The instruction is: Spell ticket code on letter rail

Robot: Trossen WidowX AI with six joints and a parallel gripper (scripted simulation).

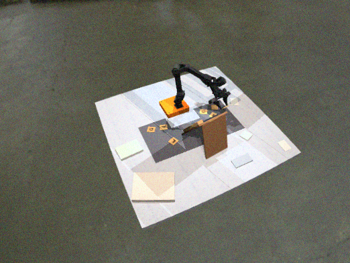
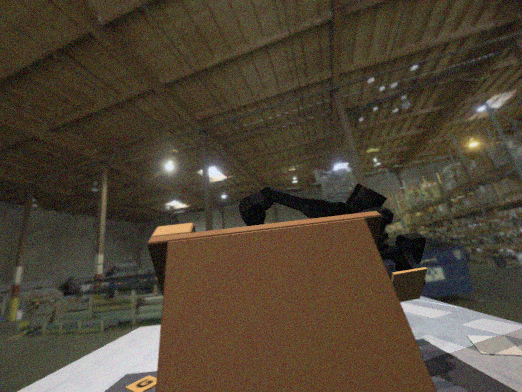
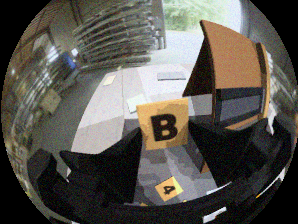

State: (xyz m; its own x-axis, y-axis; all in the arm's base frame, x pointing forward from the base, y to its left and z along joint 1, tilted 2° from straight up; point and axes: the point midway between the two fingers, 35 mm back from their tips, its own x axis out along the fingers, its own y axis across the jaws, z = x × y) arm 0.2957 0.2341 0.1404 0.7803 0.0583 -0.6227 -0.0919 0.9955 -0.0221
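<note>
The white ticket is 190 mm to the right of my gripper tip, 100 mm below it and 20 mm behind it. From my gripper tip the other things lie so: dark mat (240 mm to the right, 180 mm below, 120 mm behind); grey plate (370 mm ahead, 180 mm below, 70 mm to the right).
</note>
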